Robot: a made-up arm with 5 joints.
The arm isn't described. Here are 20 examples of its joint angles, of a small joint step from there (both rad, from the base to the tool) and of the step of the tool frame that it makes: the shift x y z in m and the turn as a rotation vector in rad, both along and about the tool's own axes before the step.
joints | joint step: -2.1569 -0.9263 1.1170 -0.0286 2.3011 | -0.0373 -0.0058 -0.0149 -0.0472 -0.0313
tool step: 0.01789 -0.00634 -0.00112 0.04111 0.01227 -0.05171
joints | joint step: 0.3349 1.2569 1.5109 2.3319 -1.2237 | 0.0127 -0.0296 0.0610 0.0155 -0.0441
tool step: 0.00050 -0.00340 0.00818 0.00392 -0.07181 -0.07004
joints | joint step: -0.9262 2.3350 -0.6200 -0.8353 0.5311 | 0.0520 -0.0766 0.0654 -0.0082 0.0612
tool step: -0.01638 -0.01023 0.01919 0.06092 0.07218 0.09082
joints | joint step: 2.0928 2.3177 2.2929 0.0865 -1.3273 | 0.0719 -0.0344 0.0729 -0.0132 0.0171
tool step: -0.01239 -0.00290 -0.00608 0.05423 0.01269 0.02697
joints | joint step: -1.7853 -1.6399 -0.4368 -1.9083 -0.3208 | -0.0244 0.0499 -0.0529 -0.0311 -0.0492
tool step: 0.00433 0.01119 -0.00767 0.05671 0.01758 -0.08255
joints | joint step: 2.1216 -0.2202 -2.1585 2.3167 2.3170 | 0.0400 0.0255 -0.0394 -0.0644 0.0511
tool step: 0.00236 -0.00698 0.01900 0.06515 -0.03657 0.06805
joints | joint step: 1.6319 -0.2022 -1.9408 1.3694 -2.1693 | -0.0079 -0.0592 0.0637 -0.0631 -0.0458
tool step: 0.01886 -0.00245 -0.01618 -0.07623 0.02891 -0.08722
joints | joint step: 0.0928 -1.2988 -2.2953 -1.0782 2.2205 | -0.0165 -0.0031 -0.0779 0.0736 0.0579
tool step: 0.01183 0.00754 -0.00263 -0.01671 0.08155 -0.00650
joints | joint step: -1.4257 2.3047 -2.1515 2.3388 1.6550 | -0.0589 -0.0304 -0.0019 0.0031 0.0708
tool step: -0.00444 0.00703 -0.01329 -0.05346 0.03152 0.04357
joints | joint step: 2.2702 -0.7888 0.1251 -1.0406 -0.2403 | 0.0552 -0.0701 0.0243 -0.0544 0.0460
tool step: 0.00505 -0.01959 0.01731 -0.02494 0.12701 0.11484
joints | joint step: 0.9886 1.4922 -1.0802 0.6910 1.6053 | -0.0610 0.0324 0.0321 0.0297 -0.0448
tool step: 0.01200 -0.00234 -0.02034 -0.09893 -0.02113 -0.06218
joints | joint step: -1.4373 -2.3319 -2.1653 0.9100 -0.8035 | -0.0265 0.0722 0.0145 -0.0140 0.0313
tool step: -0.00316 0.00841 0.01232 -0.06317 0.03648 -0.02431
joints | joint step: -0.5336 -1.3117 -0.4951 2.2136 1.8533 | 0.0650 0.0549 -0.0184 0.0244 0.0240
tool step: -0.00905 0.02446 -0.01120 -0.10463 0.00845 0.00688
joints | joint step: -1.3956 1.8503 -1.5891 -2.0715 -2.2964 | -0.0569 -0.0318 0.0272 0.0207 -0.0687
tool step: 0.01123 -0.00154 0.01190 0.08774 0.01770 -0.04644
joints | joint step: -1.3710 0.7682 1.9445 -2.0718 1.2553 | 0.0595 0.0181 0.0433 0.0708 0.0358
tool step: -0.01971 -0.00125 -0.02280 -0.11771 0.03483 0.09765
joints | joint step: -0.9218 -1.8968 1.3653 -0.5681 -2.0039 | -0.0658 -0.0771 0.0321 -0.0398 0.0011
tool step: -0.01020 -0.00509 -0.03659 -0.03411 0.08847 -0.04071
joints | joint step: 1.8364 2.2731 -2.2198 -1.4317 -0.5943 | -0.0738 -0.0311 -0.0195 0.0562 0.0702
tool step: -0.00804 -0.00278 0.00526 0.07639 -0.09422 0.09532
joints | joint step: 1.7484 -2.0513 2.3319 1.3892 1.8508 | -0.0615 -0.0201 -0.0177 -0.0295 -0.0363
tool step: -0.00443 0.01794 -0.00367 -0.02928 -0.01717 -0.04299
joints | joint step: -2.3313 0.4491 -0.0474 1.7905 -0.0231 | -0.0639 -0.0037 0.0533 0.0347 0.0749
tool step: -0.00185 0.01447 -0.00718 0.02749 -0.03198 0.07258
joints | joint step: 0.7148 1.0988 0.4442 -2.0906 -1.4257 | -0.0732 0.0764 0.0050 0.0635 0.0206
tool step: -0.00689 -0.00262 0.01825 0.09153 -0.08518 -0.04579
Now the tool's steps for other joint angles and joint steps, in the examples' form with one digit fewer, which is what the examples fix.
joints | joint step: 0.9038 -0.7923 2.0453 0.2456 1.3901 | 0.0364 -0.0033 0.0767 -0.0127 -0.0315
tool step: 0.0090 -0.0048 0.0102 0.0517 -0.0872 -0.0709
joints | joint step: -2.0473 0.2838 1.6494 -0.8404 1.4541 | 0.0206 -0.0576 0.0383 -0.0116 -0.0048
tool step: 0.0029 0.0011 -0.0019 0.0104 -0.0805 0.0011
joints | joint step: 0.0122 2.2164 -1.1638 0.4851 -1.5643 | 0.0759 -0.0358 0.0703 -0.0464 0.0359
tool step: 0.0090 0.0001 -0.0043 -0.1166 0.0286 0.0298
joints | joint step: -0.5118 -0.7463 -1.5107 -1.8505 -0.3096 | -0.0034 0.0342 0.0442 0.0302 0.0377
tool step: -0.0032 0.0036 -0.0039 0.0301 -0.0231 0.0869
